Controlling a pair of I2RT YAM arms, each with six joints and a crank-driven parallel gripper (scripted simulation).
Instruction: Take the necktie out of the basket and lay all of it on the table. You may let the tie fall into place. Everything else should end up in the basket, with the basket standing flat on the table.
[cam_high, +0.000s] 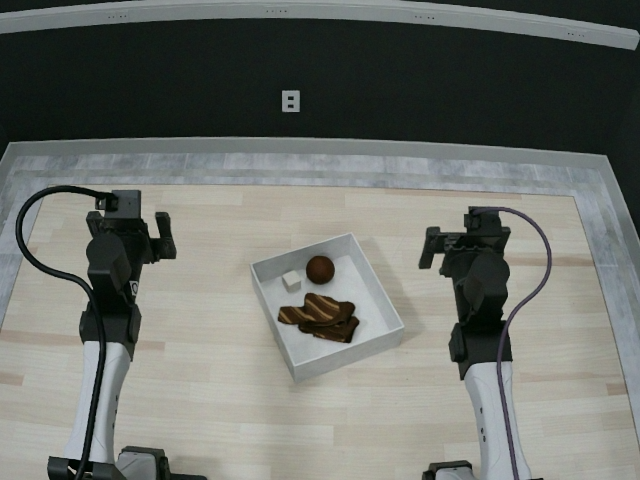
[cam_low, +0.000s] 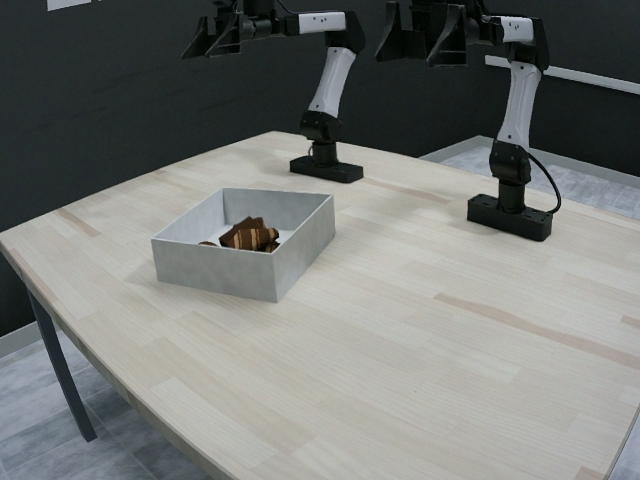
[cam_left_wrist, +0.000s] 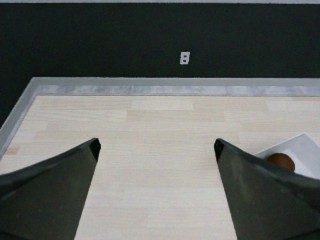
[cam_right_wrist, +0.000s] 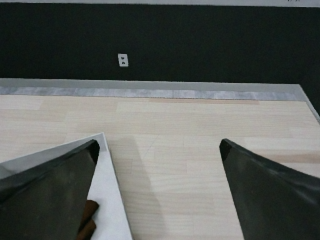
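My right gripper is now 36 cm above the grey basket, 21 cm to the right of it and 6 cm short of it. Also, from my right hand: small white cube (36 cm below, 28 cm to the left, 13 cm ahead); brown ball (35 cm below, 22 cm to the left, 15 cm ahead).
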